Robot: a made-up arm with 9 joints. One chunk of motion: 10 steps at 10 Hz.
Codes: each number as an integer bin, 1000 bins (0 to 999) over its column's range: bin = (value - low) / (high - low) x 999, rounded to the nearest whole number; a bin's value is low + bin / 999 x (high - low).
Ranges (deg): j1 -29..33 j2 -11..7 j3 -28..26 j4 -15..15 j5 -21..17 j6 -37..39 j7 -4..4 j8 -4..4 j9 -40..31
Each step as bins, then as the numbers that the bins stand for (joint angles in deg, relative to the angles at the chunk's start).
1 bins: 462 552 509 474 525 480 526 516 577
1 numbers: -0.33 -1.05 -0.49 -0.77 -1.03 -0.48 0.21 0.13 1.01
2 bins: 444 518 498 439 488 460 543 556 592
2 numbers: -1.44 -1.67 -1.08 -1.82 -2.44 -2.01 0.35 0.45 2.07
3 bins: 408 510 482 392 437 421 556 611 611
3 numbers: -3.68 -1.81 -1.95 -3.23 -4.38 -4.97 0.45 0.89 3.42
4 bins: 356 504 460 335 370 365 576 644 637
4 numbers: -6.91 -1.92 -3.14 -4.94 -6.93 -9.23 0.61 1.16 5.27
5 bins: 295 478 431 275 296 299 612 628 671
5 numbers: -10.69 -2.39 -4.70 -6.74 -9.74 -14.25 0.90 1.03 7.69
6 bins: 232 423 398 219 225 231 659 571 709
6 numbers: -14.60 -3.38 -6.49 -8.42 -12.44 -19.43 1.28 0.57 10.39
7 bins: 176 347 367 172 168 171 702 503 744
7 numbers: -18.08 -4.75 -8.16 -9.83 -14.61 -23.99 1.62 0.03 12.88
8 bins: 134 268 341 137 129 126 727 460 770
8 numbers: -20.68 -6.17 -9.57 -10.89 -16.09 -27.41 1.82 -0.32 14.72
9 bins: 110 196 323 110 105 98 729 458 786
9 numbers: -22.17 -7.47 -10.54 -11.70 -17.01 -29.54 1.84 -0.33 15.86
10 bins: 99 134 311 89 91 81 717 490 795
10 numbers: -22.86 -8.59 -11.19 -12.33 -17.54 -30.84 1.74 -0.08 16.50
